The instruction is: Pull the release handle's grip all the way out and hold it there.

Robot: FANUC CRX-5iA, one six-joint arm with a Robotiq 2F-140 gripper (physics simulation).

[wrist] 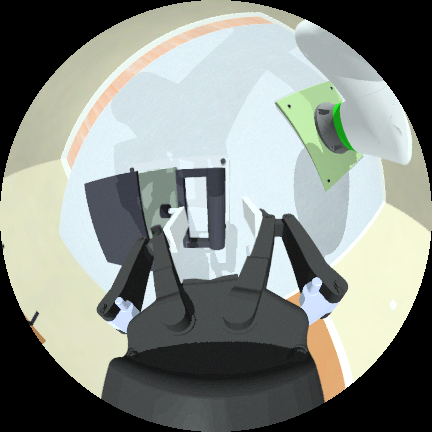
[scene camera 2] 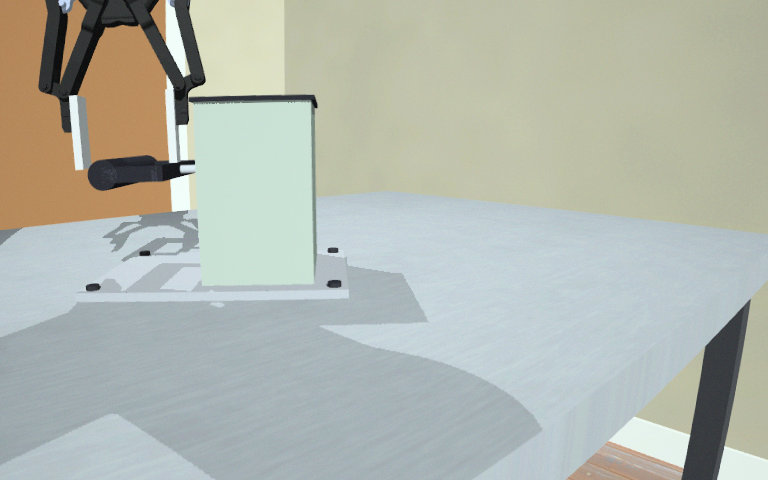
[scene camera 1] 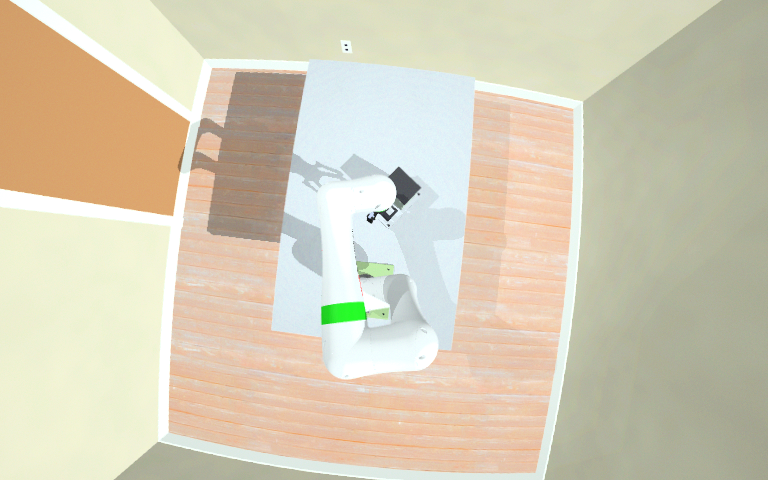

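Observation:
The release handle has a thick black grip bar on a dark rectangular frame. A short light rod joins it to the pale green housing, which has a dark lid. My gripper is open and points down, with its white pads on either side of the bar in the wrist view. The pad tips are near the bar's height and do not clamp it. One pad is on the housing side. In scene camera 1 the arm hides much of the gripper.
The housing stands on a light base plate with black bolts, on the grey table. The white arm rises from a green mounting plate. The lid is close to the housing-side finger.

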